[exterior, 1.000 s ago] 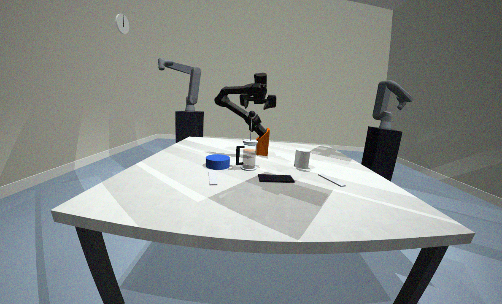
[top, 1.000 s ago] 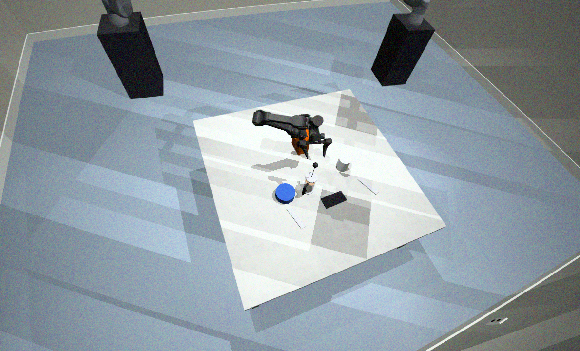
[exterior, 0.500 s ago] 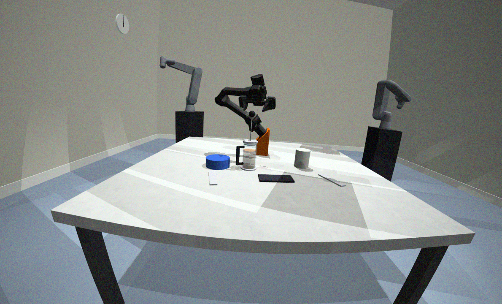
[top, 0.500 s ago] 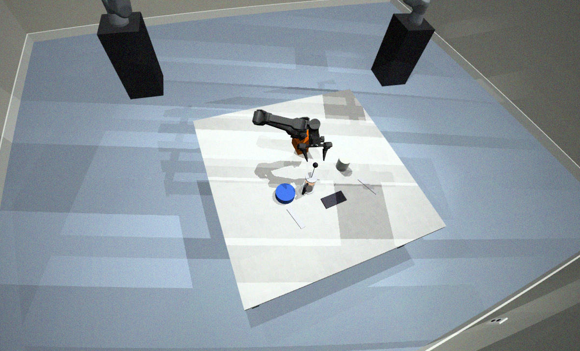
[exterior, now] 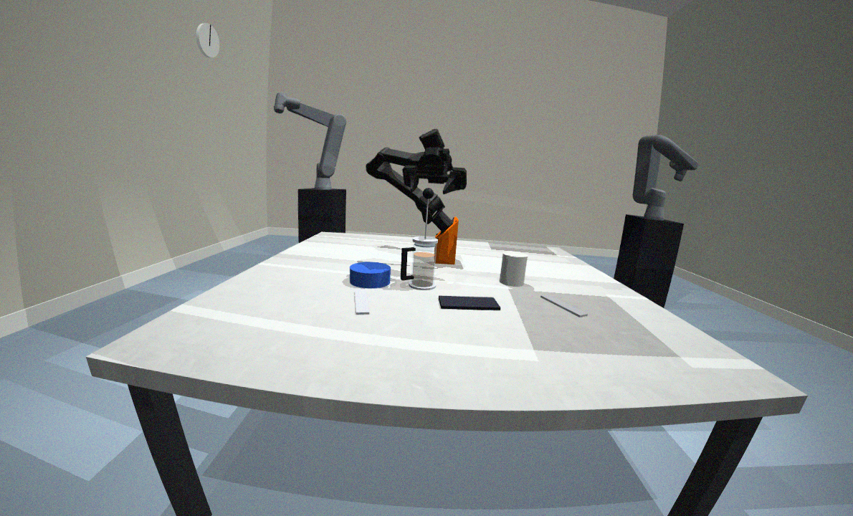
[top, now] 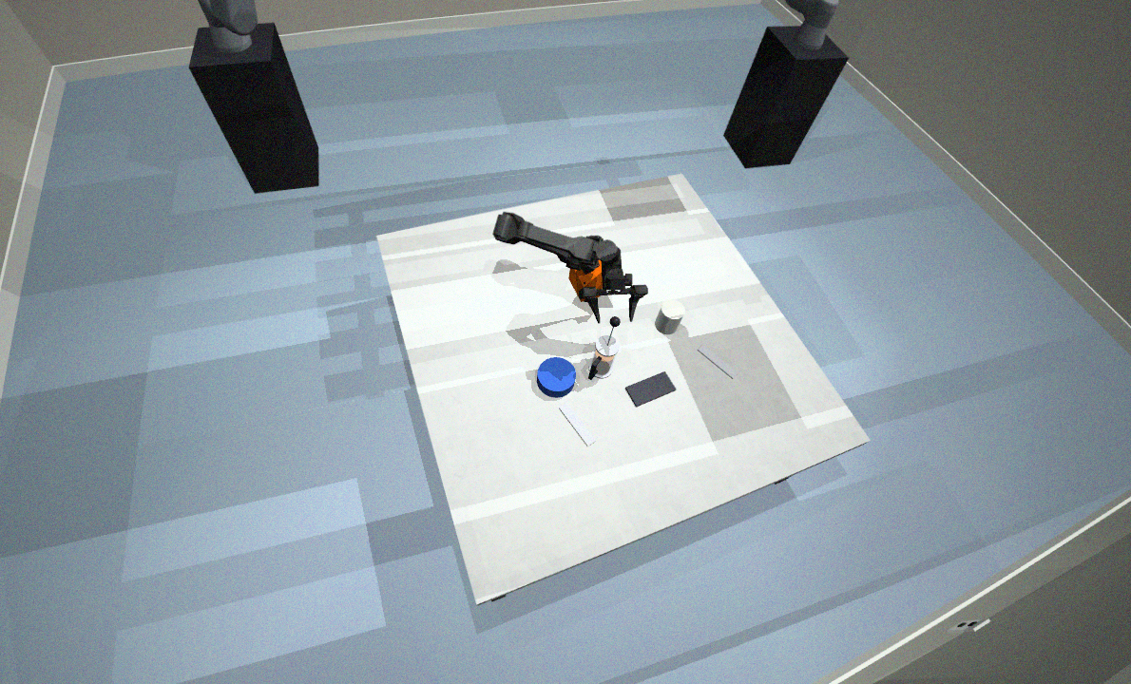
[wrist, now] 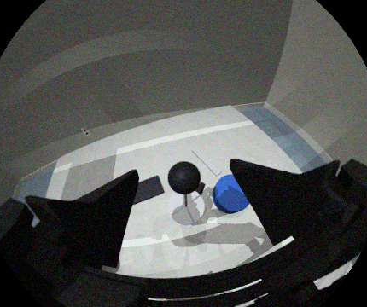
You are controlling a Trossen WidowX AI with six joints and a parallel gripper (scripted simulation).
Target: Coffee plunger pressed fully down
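Now: the glass coffee press 14 cm below my gripper tip and 1 cm to the right of it. The rest, counted from my gripper tip: dark flat slab (27 cm below, 14 cm to the left, 10 cm ahead).
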